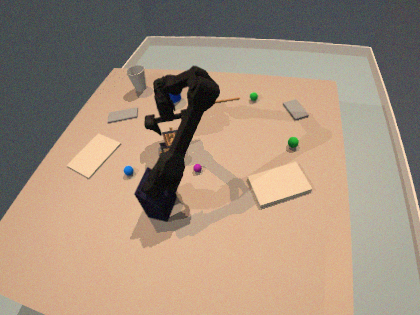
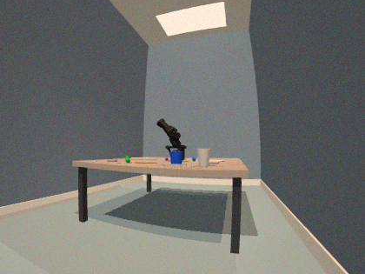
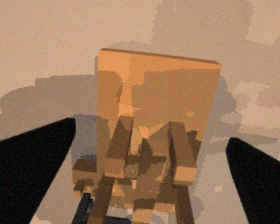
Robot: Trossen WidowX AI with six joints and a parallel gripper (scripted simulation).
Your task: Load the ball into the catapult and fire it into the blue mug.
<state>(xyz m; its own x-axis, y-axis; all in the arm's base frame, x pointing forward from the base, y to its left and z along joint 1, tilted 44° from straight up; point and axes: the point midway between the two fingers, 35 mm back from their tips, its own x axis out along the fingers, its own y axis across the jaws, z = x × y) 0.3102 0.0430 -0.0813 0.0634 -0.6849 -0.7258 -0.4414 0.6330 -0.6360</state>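
Now: the purple ball 160 mm to the right of my gripper tip, 120 mm behind it and 30 mm below it. Also, from my gripper tip: blue ball: 210 mm behind, 110 mm to the left, 30 mm below; orange catapult: 60 mm behind, 20 mm to the right; blue mug: 260 mm ahead, 120 mm to the left, 20 mm below.
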